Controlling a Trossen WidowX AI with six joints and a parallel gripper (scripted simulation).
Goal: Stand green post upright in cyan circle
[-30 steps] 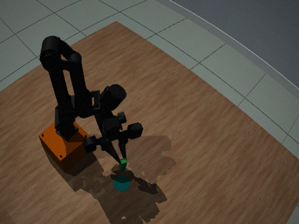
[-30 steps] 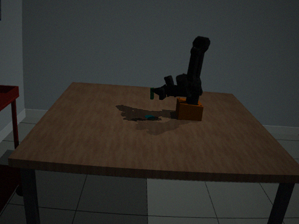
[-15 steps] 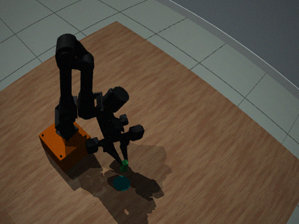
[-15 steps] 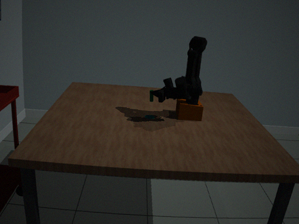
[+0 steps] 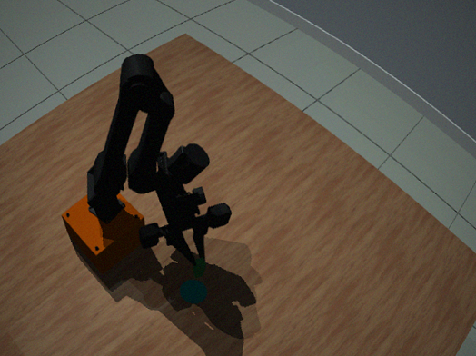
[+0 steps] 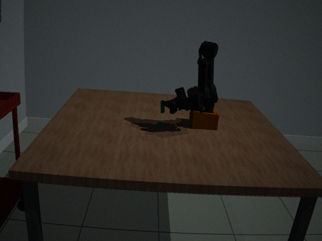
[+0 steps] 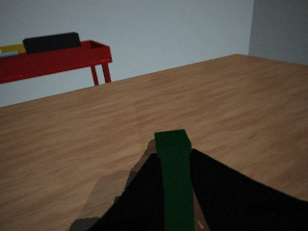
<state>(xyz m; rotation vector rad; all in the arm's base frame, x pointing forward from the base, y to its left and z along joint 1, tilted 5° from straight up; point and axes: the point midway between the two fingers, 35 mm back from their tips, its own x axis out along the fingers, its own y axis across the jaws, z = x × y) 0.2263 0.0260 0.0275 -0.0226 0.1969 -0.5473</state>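
The cyan circle is 13 cm below my gripper tip, 1 cm to the right of it and 1 cm behind it. Round my gripper tip: green post (2 cm below).
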